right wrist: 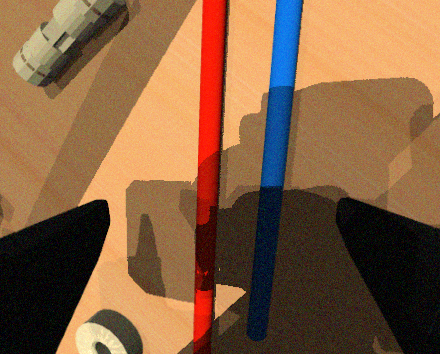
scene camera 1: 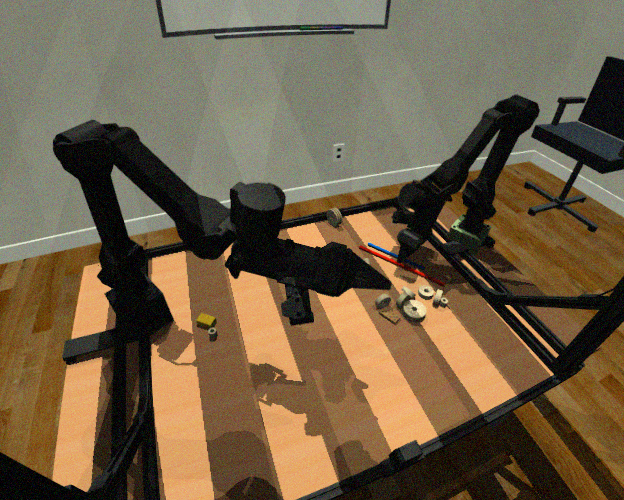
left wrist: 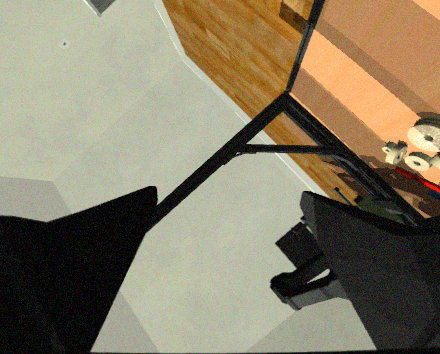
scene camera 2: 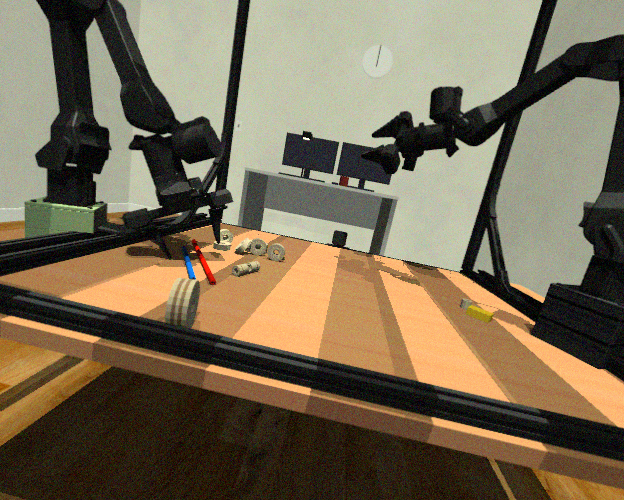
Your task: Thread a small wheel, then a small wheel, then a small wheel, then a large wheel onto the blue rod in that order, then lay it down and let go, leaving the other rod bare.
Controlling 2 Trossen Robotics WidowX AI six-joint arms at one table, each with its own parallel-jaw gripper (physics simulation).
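Places are measured from the left arm's base along level axes (x right, y ahead, z up), in centimetres.
Pixels of known places: left gripper, between the fingertips: (scene camera 1: pixel 381 285) (left wrist: pixel 230 195) (scene camera 2: pixel 366 145); right gripper, between the fingertips: (right wrist: pixel 224 210) (scene camera 1: pixel 402 259) (scene camera 2: pixel 195 251); left arm's base, origin of its link: (scene camera 1: pixel 133 293) (scene camera 2: pixel 601 295); right arm's base, origin of its link: (scene camera 1: pixel 471 226) (scene camera 2: pixel 70 202).
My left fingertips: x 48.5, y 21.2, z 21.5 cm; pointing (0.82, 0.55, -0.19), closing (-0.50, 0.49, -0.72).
Note:
Ahead of a thing's pixels: the offset from my left fingertips to its middle.
The blue rod @[dz -31.0, dx -15.9, dy +41.1 cm] (scene camera 1: pixel 380 248) (scene camera 2: pixel 188 264) (right wrist: pixel 277 125) and the red rod @[dz -31.0, dx -12.8, dy +38.7 cm] (scene camera 1: pixel 375 254) (scene camera 2: pixel 204 265) (right wrist: pixel 210 125) lie bare, nearly side by side, on the table. My right gripper (scene camera 2: pixel 192 248) (right wrist: pixel 224 210) is open above them; both rods show between its fingers in the right wrist view. Pale wheels of different sizes lie in a group near the rods' end, among them a large flat one @[dz -30.4, dx -1.1, dy +25.6 cm] (scene camera 1: pixel 409 315) (left wrist: pixel 420 135) and smaller ones (scene camera 1: pixel 426 286) (scene camera 2: pixel 276 245). Another wheel @[dz -28.6, dx -39.6, dy +41.3 cm] (scene camera 1: pixel 331 217) (scene camera 2: pixel 182 302) stands on edge near the table's edge. My left gripper (scene camera 2: pixel 368 144) (left wrist: pixel 230 195) is open and empty, high above the table.
A grooved pale cylinder @[dz -30.6, dx -19.0, dy +30.8 cm] (scene camera 2: pixel 245 268) (right wrist: pixel 70 40) lies beside the rods. A flat brown piece @[dz -31.1, dx -5.3, dy +20.9 cm] (scene camera 1: pixel 389 315) lies by the wheels. A yellow block @[dz -30.7, dx -36.8, dy -11.0 cm] (scene camera 1: pixel 206 320) (scene camera 2: pixel 479 313) and a small grey cylinder @[dz -30.6, dx -32.7, dy -12.1 cm] (scene camera 1: pixel 212 336) lie near the left arm's base. Black rails frame the table.

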